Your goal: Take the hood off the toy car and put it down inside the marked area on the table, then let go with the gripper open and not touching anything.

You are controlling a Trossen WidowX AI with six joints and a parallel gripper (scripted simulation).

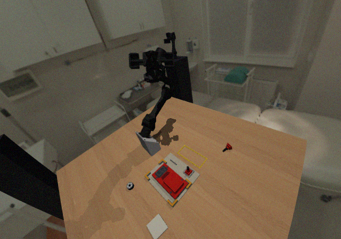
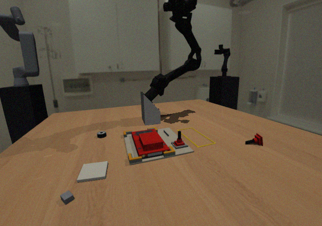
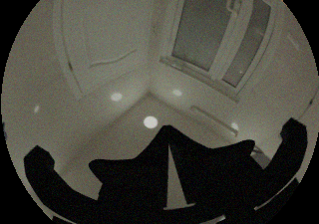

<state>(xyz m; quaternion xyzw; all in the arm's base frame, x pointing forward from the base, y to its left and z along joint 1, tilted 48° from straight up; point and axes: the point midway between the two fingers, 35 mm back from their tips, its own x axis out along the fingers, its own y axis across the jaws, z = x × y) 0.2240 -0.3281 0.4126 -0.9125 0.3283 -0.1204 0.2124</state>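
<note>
The red hood lies 630 mm below my gripper tip, 130 mm to the right of it and 90 mm ahead of it. Also, from my gripper tip: white flat tile: 660 mm below, 320 mm to the right, 180 mm ahead; black wheel: 660 mm below, 330 mm to the right, 100 mm behind.
</note>
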